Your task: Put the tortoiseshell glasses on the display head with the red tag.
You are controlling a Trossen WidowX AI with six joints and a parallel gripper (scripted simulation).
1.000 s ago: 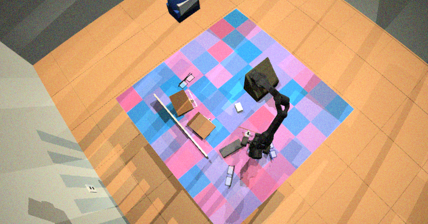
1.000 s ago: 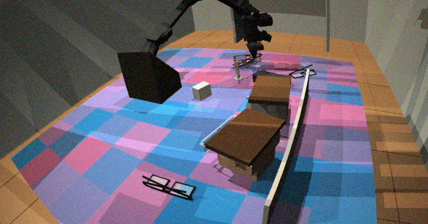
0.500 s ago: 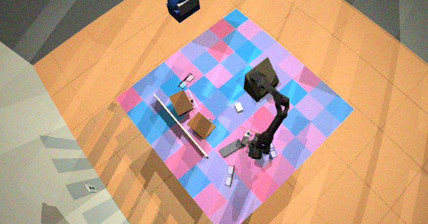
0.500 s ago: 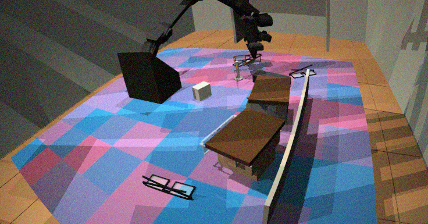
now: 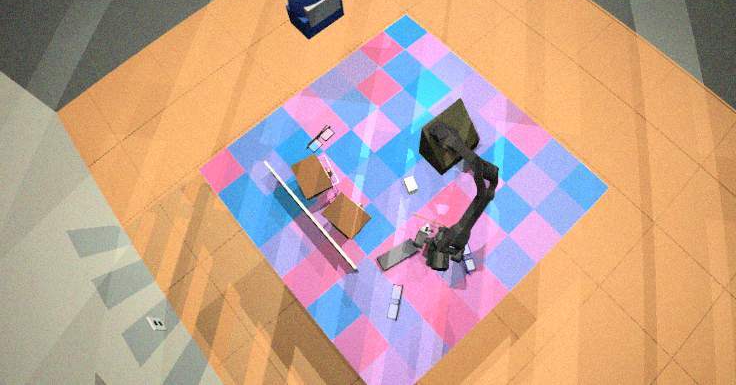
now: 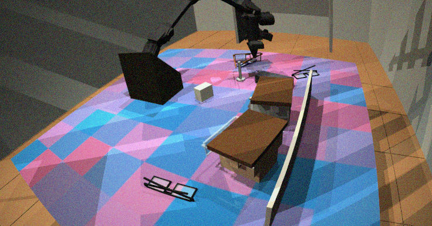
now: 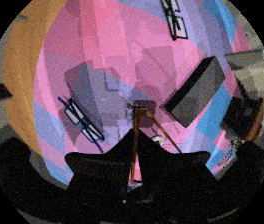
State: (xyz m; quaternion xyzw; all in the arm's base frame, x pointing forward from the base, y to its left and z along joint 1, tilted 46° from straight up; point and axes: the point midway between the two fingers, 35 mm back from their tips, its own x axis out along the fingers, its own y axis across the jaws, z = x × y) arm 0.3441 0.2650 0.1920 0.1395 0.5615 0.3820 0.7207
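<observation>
Right now the post stand is 9 cm to the right of my gripper tip, 5 cm below it and 5 cm behind it. Round my gripper tip: long cream bar (47 cm to the right, 25 cm ahead, 2 cm below); dark slab (11 cm ahead, 10 cm to the right, 5 cm below); white cube (27 cm to the right, 14 cm behind, 5 cm below).
</observation>
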